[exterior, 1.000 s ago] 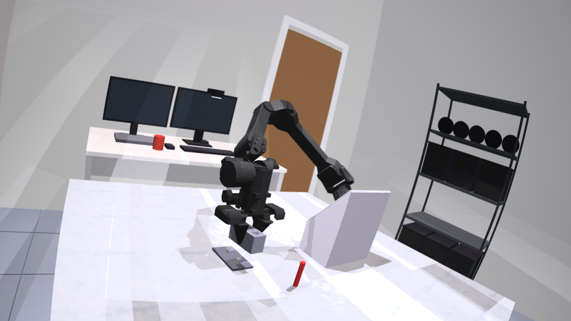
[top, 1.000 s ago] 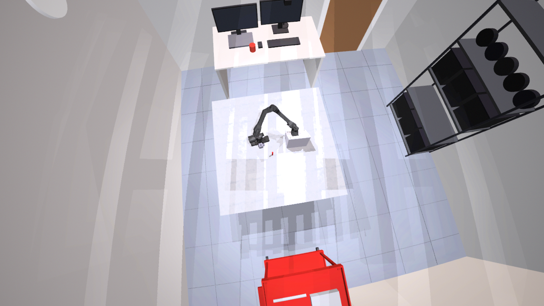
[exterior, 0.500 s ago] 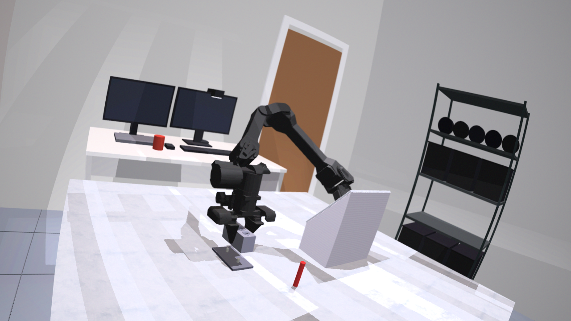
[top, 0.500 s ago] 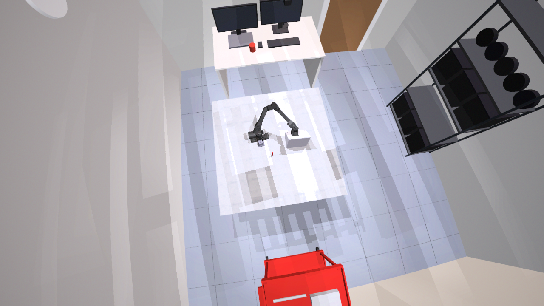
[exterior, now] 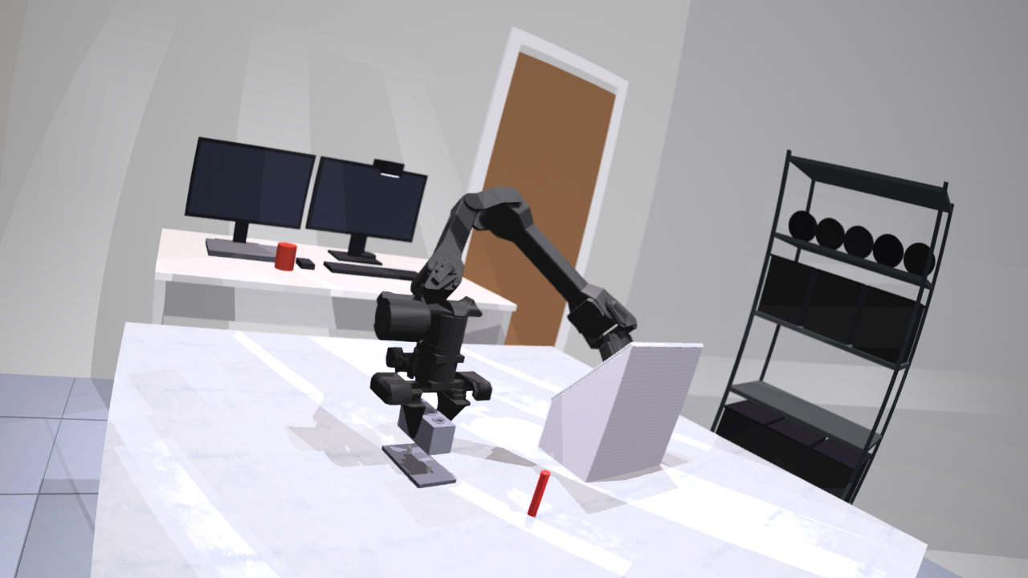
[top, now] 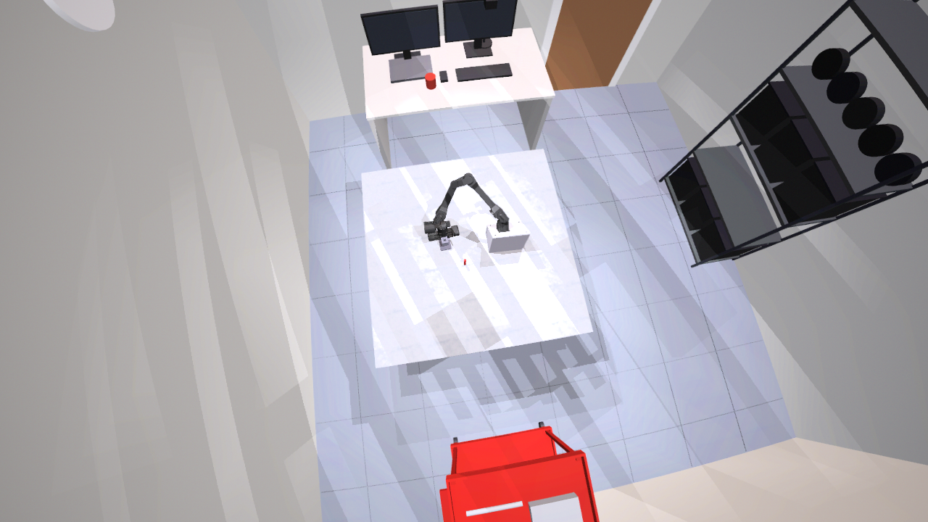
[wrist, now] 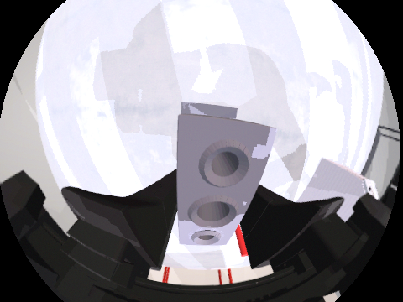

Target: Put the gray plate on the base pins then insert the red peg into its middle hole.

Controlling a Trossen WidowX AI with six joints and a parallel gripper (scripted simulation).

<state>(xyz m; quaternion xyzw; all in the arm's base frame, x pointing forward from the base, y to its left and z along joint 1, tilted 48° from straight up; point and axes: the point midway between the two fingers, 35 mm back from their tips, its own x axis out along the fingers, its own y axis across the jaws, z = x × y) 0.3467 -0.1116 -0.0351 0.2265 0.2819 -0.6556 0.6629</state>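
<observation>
The red peg lies 110 mm behind my gripper tip, 160 mm to the left of it and 20 mm below it. The rest, counted from my gripper tip: gray plate: 30 mm above.
</observation>
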